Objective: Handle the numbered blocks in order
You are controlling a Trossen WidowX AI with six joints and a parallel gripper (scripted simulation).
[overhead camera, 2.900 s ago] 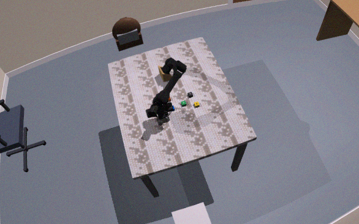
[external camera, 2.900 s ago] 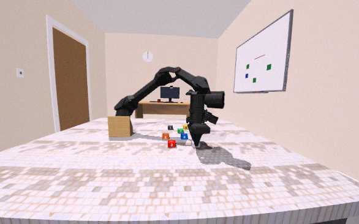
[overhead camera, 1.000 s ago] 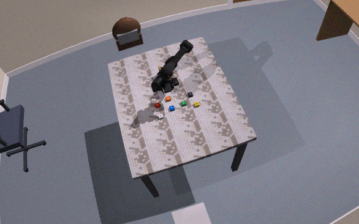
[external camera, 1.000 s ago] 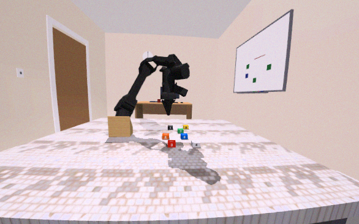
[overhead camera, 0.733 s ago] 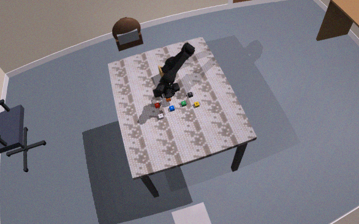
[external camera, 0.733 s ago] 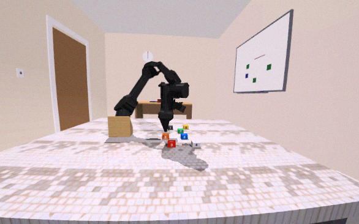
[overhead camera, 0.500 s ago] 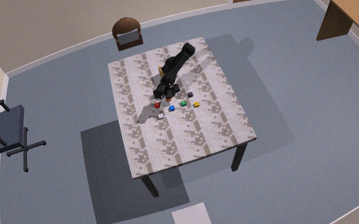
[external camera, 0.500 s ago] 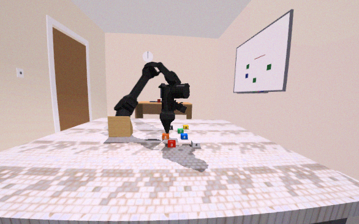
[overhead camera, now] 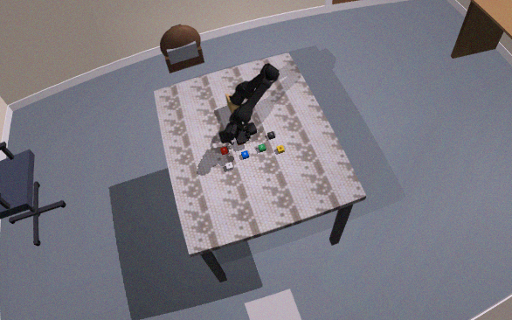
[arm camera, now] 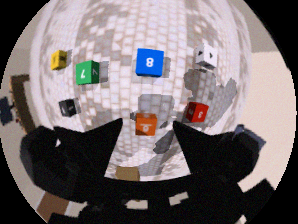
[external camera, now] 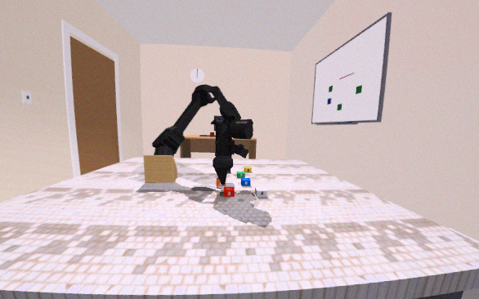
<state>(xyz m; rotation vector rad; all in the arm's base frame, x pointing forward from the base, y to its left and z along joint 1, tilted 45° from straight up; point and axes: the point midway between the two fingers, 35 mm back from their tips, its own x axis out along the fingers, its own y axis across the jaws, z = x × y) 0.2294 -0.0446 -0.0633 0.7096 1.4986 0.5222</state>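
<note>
Right now my gripper tip is 10 mm past the orange block. Also, from my gripper tip: red block: 90 mm to the right, 10 mm ahead; green block: 90 mm to the left, 80 mm ahead; blue block: 80 mm ahead.
</note>
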